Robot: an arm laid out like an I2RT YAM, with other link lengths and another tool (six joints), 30 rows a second.
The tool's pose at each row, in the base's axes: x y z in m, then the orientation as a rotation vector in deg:
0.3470 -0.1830 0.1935 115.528 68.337 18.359
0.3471 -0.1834 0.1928 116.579 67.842 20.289
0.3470 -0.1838 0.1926 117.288 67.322 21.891
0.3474 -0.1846 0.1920 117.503 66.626 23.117
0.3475 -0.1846 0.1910 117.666 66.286 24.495
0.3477 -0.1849 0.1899 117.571 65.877 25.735
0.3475 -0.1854 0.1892 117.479 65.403 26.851
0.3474 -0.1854 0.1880 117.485 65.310 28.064
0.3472 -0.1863 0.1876 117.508 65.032 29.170
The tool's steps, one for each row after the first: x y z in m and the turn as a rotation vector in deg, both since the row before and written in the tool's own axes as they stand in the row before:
-0.0002 -0.0003 0.0007 0.114 1.267 1.346
-0.0004 -0.0001 0.0003 -0.064 0.974 1.102
-0.0004 0.0001 0.0010 -0.428 0.552 0.863
0.0001 -0.0007 0.0007 -0.348 0.813 0.686
-0.0001 -0.0006 0.0010 -0.545 0.648 0.566
-0.0005 -0.0005 0.0006 -0.535 0.539 0.567
0.0000 -0.0010 0.0007 -0.305 0.794 0.433
-0.0009 -0.0001 0.0005 -0.343 0.643 0.510

